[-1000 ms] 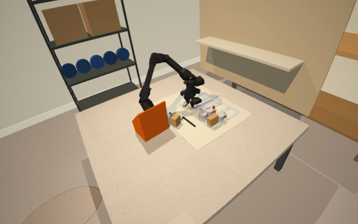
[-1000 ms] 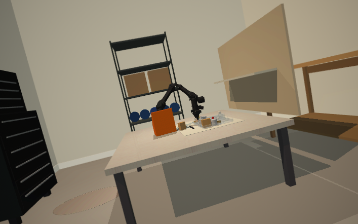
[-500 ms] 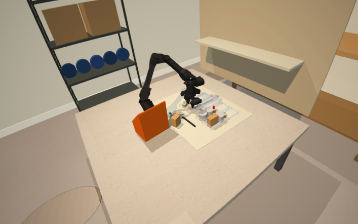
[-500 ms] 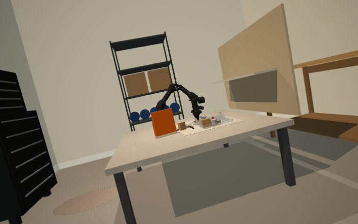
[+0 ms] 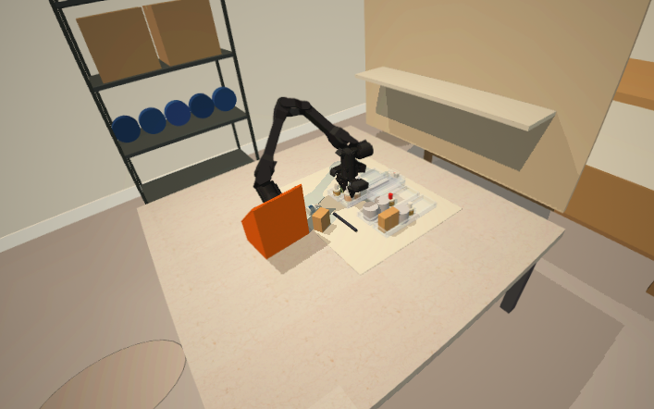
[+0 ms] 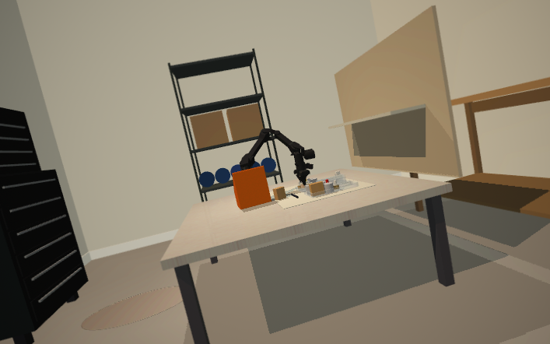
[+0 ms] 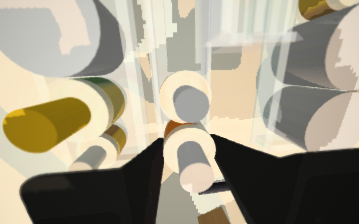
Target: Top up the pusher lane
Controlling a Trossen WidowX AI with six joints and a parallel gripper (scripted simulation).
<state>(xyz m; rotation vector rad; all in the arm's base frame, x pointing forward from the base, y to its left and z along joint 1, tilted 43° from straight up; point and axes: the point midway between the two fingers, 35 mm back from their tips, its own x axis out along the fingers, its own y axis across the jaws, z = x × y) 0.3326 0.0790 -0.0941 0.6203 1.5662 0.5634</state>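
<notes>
My gripper tip is 100 mm past the black stick, 80 mm to the left of it and 30 mm above it. Also, from my gripper tip: tan box 180 mm behind, 40 mm to the right, 10 mm below.
</notes>
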